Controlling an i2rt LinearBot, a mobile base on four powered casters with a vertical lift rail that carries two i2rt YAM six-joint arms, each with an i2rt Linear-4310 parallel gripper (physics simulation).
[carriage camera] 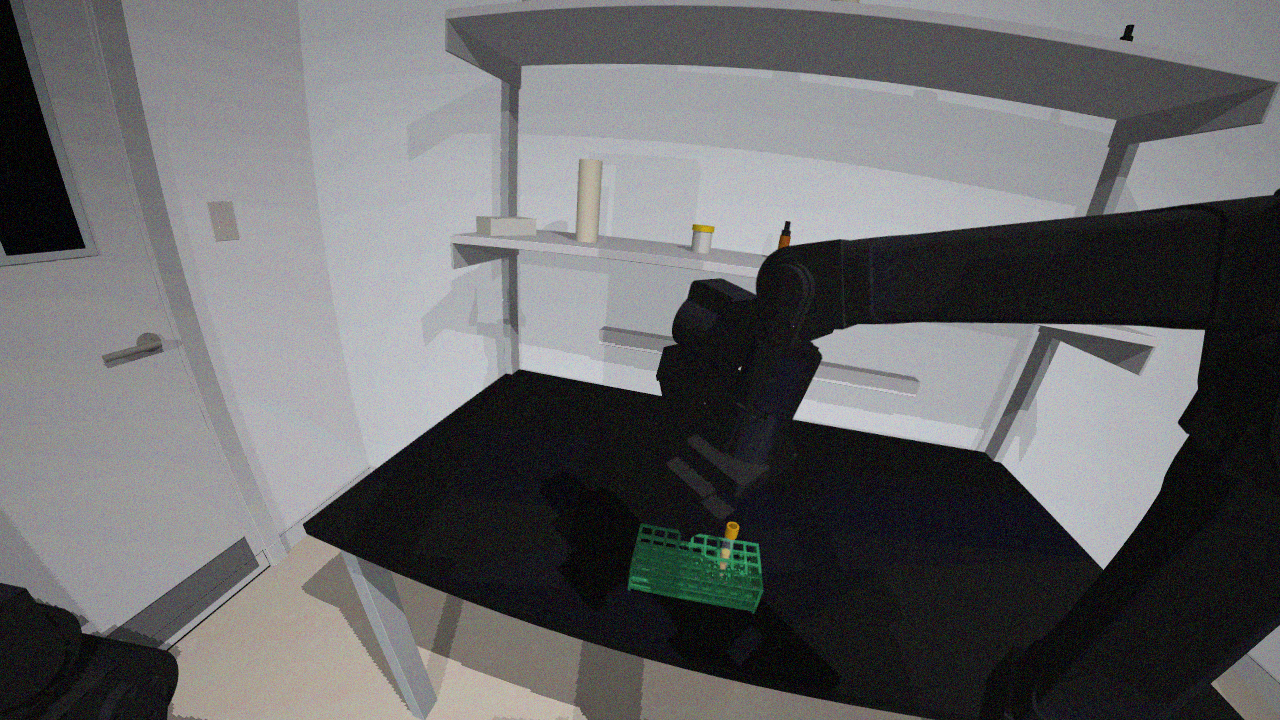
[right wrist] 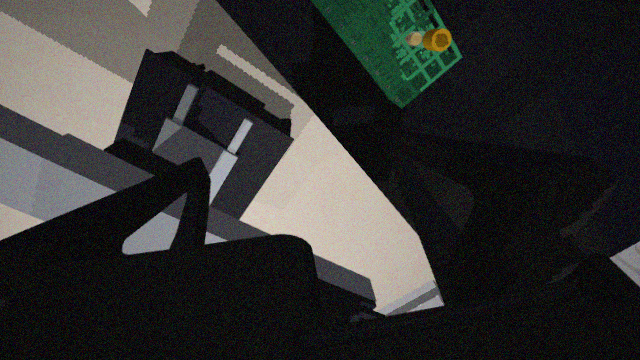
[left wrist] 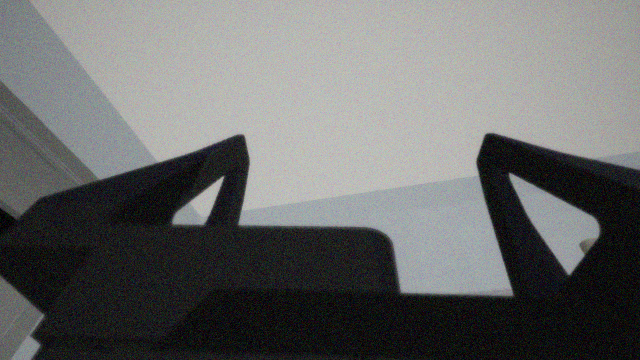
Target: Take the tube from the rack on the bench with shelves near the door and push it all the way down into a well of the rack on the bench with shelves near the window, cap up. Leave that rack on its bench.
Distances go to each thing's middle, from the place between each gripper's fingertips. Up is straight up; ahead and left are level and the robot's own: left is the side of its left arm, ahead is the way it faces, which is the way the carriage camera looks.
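Labels:
The clear tube with orange cap (right wrist: pixel 439 40) is 120 mm ahead of my right hand, 80 mm to the right of it and 190 mm below it. By its middle, the clear tube with orange cap is nearer to my right hand than to my left hand.
Counted from my left hand, the clear tube with orange cap is 520 mm below it, 520 mm to the right of it and 340 mm ahead of it.

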